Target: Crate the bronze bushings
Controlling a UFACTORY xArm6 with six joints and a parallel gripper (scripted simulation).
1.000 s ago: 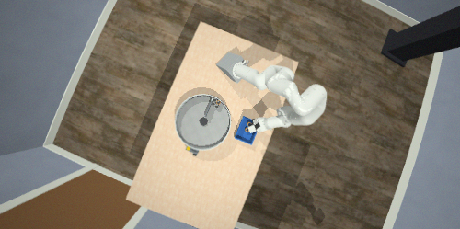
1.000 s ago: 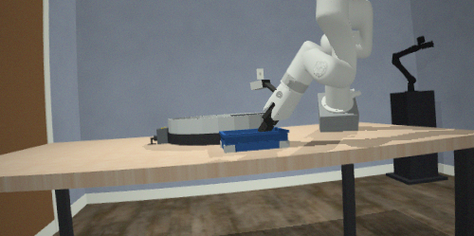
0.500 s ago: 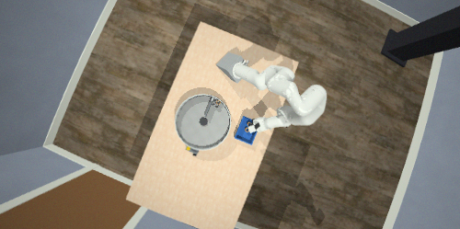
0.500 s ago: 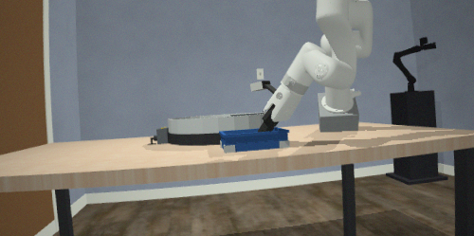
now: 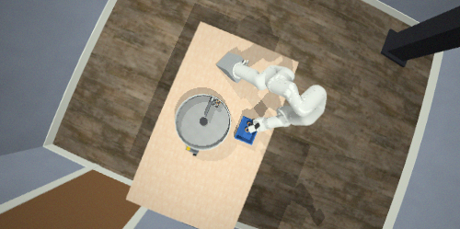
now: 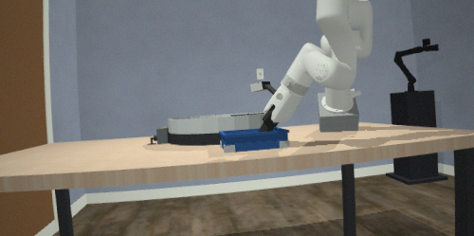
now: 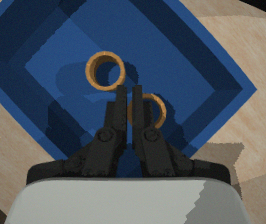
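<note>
My gripper is now 4 cm short of the blue crate, 2 cm above it and 1 cm to the left of it. Round my hand: grey turning table (35 cm to the right, 13 cm ahead).
</note>
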